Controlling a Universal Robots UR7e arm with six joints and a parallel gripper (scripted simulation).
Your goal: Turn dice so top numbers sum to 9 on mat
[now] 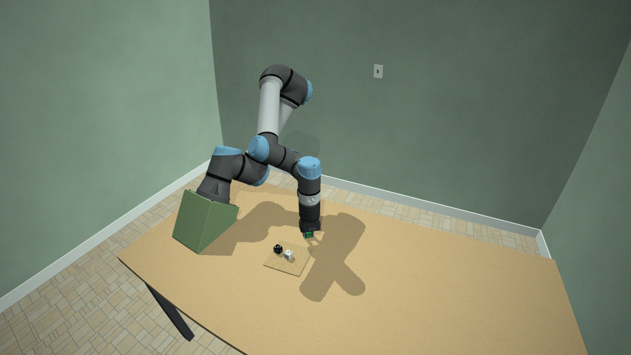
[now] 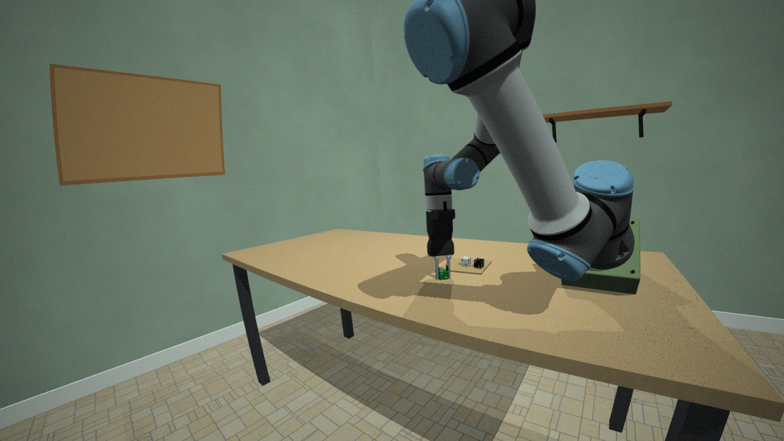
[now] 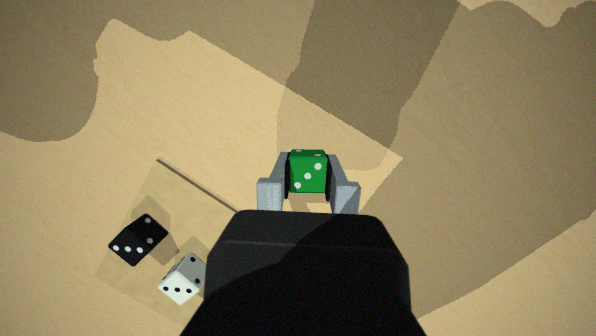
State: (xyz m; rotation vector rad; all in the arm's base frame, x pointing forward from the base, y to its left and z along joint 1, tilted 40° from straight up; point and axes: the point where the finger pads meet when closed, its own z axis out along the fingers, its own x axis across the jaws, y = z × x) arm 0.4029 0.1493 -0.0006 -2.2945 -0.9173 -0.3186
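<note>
The white die is 140 mm to the right of my hand. The rest, counted from my hand: green die: 10 mm below; then black die: 50 mm behind, 130 mm to the right; then tan mat: 140 mm to the right, 20 mm below.
</note>
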